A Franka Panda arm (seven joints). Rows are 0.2 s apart.
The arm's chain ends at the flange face. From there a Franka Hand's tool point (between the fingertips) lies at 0.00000 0.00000 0.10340 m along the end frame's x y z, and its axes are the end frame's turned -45 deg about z.
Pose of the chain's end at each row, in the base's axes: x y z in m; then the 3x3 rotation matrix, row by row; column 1 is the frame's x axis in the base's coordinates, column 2 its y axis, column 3 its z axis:
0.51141 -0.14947 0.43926; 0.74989 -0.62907 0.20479; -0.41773 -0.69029 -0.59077; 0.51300 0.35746 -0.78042
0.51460 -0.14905 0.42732; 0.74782 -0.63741 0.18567; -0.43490 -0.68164 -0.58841; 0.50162 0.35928 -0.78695
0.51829 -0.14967 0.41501; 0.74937 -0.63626 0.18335; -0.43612 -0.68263 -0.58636; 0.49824 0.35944 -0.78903
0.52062 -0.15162 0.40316; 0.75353 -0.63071 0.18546; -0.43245 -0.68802 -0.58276; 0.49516 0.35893 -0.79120
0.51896 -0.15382 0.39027; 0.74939 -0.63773 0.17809; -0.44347 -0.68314 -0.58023; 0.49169 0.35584 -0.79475
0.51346 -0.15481 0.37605; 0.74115 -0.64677 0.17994; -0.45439 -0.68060 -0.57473; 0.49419 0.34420 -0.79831
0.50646 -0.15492 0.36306; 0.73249 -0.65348 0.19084; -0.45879 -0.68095 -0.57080; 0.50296 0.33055 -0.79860
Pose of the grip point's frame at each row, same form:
0.53259 -0.21056 0.35856; 0.97507 0.08543 0.20479; 0.19273 -0.78349 -0.59077; 0.10998 0.61551 -0.78042
0.53380 -0.20989 0.34595; 0.97951 0.07807 0.18567; 0.17447 -0.78951 -0.58841; 0.10065 0.60875 -0.78695
0.53725 -0.21030 0.33342; 0.97979 0.07998 0.18335; 0.17431 -0.79108 -0.58636; 0.09815 0.60647 -0.78903
0.53980 -0.21188 0.32135; 0.97881 0.08685 0.18546; 0.18072 -0.79229 -0.58276; 0.09633 0.60393 -0.79120
0.53737 -0.21382 0.30809; 0.98084 0.07896 0.17809; 0.16947 -0.79663 -0.58023; 0.09606 0.59929 -0.79475
0.53207 -0.21424 0.29350; 0.98141 0.06674 0.17994; 0.15995 -0.80256 -0.57473; 0.10606 0.59283 -0.79831
0.52619 -0.21394 0.28048; 0.98003 0.05587 0.19084; 0.15709 -0.80592 -0.57080; 0.12191 0.58938 -0.79860

